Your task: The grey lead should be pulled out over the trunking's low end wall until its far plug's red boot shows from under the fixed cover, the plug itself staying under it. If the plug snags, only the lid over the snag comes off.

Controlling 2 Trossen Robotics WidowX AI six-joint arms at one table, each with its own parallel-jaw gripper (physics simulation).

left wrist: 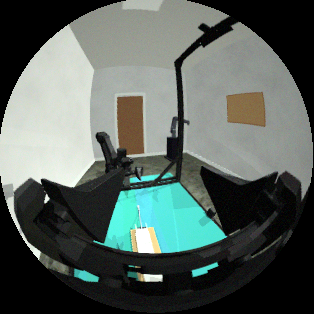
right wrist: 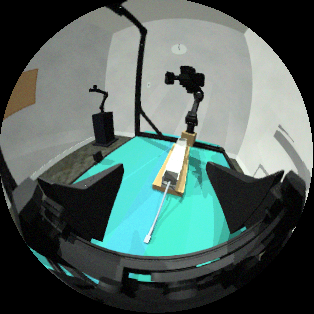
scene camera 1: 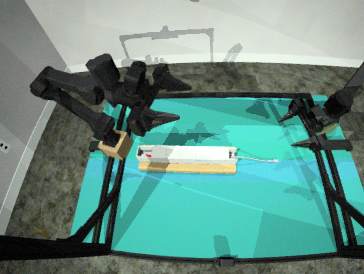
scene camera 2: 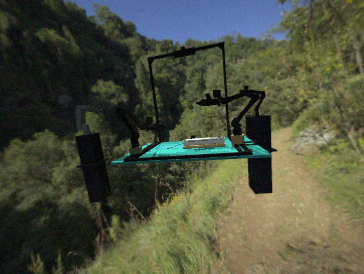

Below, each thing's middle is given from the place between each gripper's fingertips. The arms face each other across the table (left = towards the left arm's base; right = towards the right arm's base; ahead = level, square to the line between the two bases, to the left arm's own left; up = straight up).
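Scene:
Counting from my left hand, I find the trunking [scene camera 1: 228, 166] 5 cm ahead of it, 2 cm to the left of it and 38 cm below it.
As for my right hand, the trunking is 4 cm ahead of it, 33 cm to the left of it and 18 cm below it.

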